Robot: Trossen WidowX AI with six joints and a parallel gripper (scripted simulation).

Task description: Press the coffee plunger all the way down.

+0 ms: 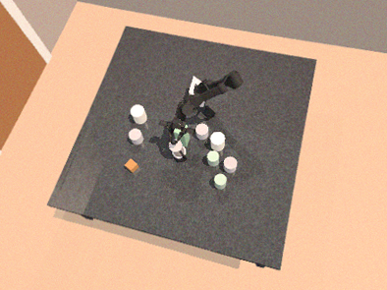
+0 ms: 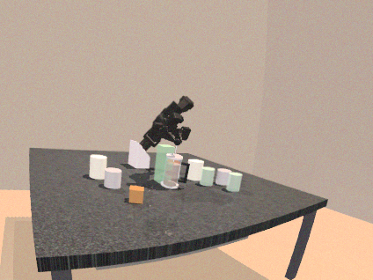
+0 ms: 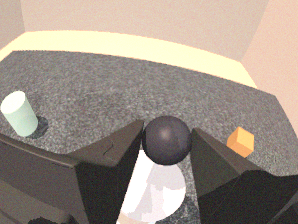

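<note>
Right now the coffee press is 100 mm below my gripper tip, 20 mm to the left of it and 10 mm behind it. From my gripper tip the other things lie so: tall pale green block: 120 mm below, 100 mm behind, 10 mm to the left; orange cube: 240 mm to the right, 180 mm below, 100 mm ahead.
</note>
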